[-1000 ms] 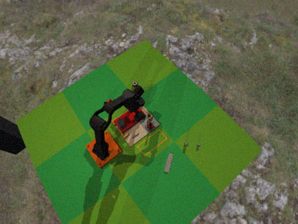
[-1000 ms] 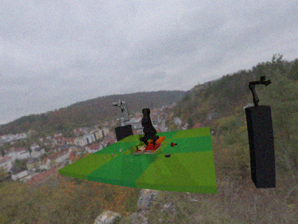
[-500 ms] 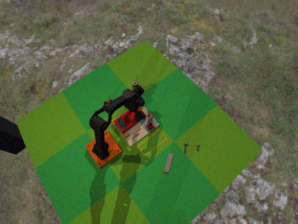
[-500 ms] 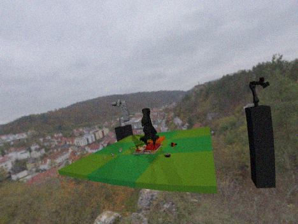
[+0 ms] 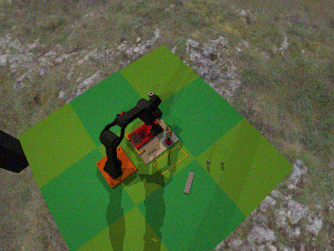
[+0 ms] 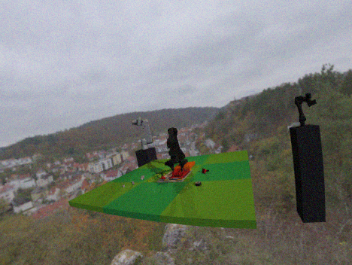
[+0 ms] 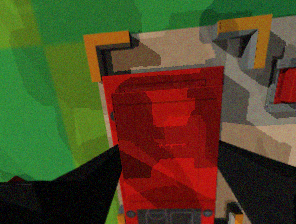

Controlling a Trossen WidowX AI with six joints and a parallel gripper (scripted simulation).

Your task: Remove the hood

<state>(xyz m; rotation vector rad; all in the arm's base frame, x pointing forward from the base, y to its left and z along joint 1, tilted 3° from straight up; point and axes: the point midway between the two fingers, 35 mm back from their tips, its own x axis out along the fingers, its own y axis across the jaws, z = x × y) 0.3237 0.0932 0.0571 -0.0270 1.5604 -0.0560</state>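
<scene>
The tan plate lies 3 cm to the right of my gripper tip, 3 cm below it and 2 cm behind it. From my gripper tip the other things lie so: grey bar (40 cm to the right, 4 cm below, 3 cm behind); then dark tyre (21 cm to the left, 16 cm ahead, 4 cm below); then red hood (1 cm above).
</scene>
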